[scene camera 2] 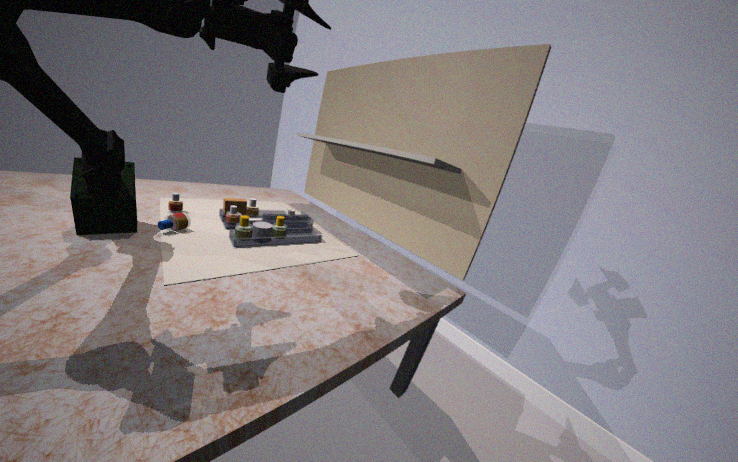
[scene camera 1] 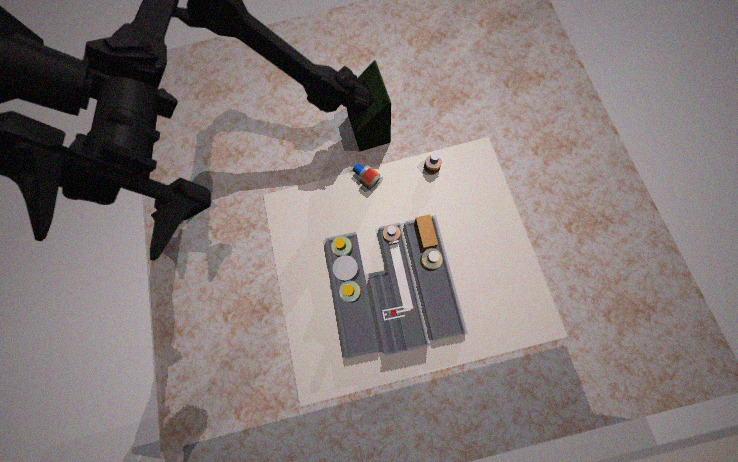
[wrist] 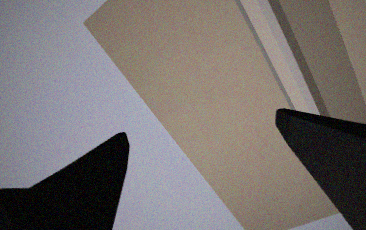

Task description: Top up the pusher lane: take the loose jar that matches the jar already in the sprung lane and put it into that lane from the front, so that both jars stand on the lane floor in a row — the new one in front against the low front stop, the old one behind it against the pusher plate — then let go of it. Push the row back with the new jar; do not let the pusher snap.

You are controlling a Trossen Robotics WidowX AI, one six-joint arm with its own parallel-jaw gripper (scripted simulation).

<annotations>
my gripper: scene camera 2; scene camera 1 104, 250; wrist
same spot on my gripper: [wrist: 91, 185] = [scene camera 2: 314, 19]
</annotations>
